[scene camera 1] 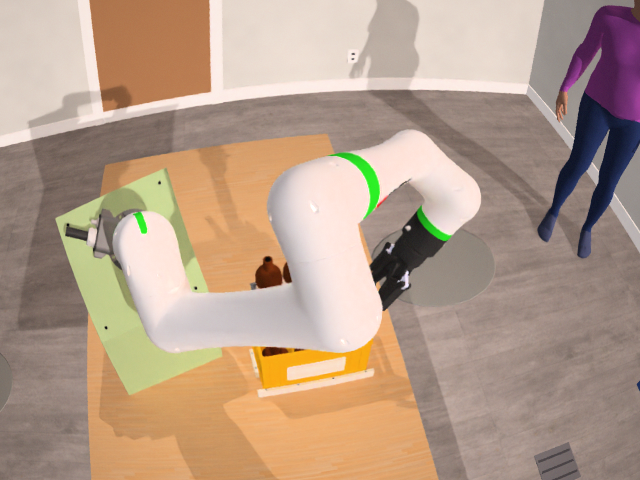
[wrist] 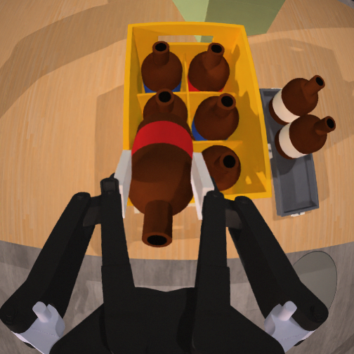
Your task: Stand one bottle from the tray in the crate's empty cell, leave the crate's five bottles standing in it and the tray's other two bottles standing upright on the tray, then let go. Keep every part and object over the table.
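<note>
My gripper (scene camera 1: 383, 294) (wrist: 161, 164) is shut on a brown bottle with a red band (wrist: 162, 140), its neck pointing toward the gripper in the wrist view. The held bottle hangs over the near left part of the yellow crate (scene camera 1: 273, 374) (wrist: 254, 100) and hides the cell there. Five brown bottles stand in the crate: two at the far end (wrist: 161, 70) (wrist: 209, 70), two in the middle row (wrist: 159, 107) (wrist: 217, 120) and one at the near right (wrist: 220, 167). Two white-banded bottles (wrist: 297, 100) (wrist: 306, 136) stand upright on the grey tray (wrist: 296, 192). In the scene view the arm hides the held bottle.
The crate stands on the wooden table (scene camera 1: 330, 428) (wrist: 50, 165), with the tray close along its right side in the wrist view. A pale strip (scene camera 1: 315, 383) lies along the crate's front. The green base plate (scene camera 1: 165, 366) carries the arm. The table's edge runs below the gripper.
</note>
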